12 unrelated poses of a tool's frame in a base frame.
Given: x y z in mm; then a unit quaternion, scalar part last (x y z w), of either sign.
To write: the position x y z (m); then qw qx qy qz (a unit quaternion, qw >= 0). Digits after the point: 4 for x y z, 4 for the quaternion.
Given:
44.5 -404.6 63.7 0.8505 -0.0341 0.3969 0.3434
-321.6 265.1 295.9 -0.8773 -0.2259 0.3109 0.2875
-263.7 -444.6 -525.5 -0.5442 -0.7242 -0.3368 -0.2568
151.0 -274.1 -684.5 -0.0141 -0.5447 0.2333 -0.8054
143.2 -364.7 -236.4 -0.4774 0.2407 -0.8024 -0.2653
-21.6 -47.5 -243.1 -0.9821 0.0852 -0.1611 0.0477
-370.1 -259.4 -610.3 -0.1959 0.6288 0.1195 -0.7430
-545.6 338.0 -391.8 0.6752 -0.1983 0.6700 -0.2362
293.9 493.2 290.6 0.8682 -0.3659 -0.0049 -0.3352
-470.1 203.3 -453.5 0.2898 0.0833 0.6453 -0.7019
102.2 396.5 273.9 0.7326 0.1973 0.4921 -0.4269
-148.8 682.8 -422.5 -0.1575 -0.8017 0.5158 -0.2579
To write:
0.0445 -0.4046 0.0637 0.3434 0.8505 -0.0341 0.3969
-0.3216 0.2651 0.2959 0.2875 -0.8773 -0.2259 0.3109
-0.2637 -0.4446 -0.5255 0.2568 0.5442 0.7242 0.3368
0.1510 -0.2741 -0.6845 0.8054 0.0141 0.5447 -0.2333
0.1432 -0.3647 -0.2364 0.2653 0.4774 -0.2407 0.8024
-0.0216 -0.0475 -0.2431 0.0477 -0.9821 0.0852 -0.1611
-0.3701 -0.2594 -0.6103 0.7430 0.1959 -0.6288 -0.1195
-0.5456 0.3380 -0.3918 0.2362 -0.6752 0.1983 -0.6700
0.2939 0.4932 0.2906 0.3352 -0.8682 0.3659 0.0049
-0.4701 0.2033 -0.4535 0.7019 -0.2898 -0.0833 -0.6453
0.1022 0.3965 0.2739 0.4269 -0.7326 -0.1973 -0.4921
-0.1488 0.6828 -0.4225 0.2579 0.1575 0.8017 -0.5158

